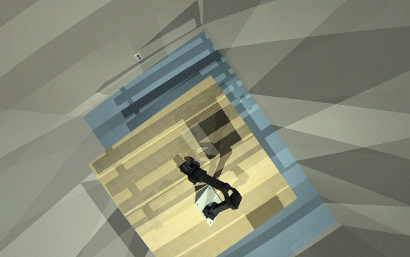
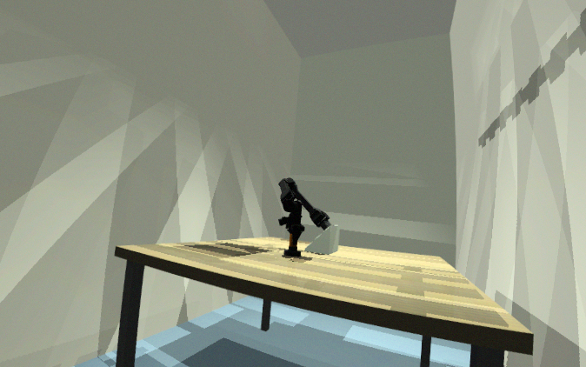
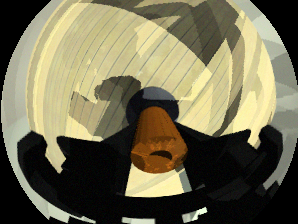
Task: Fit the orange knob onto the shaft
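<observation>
My gripper tip is now 2 cm below the orange knob. From my gripper tip the other things lie so: dark round pedestal 2 cm below.
</observation>
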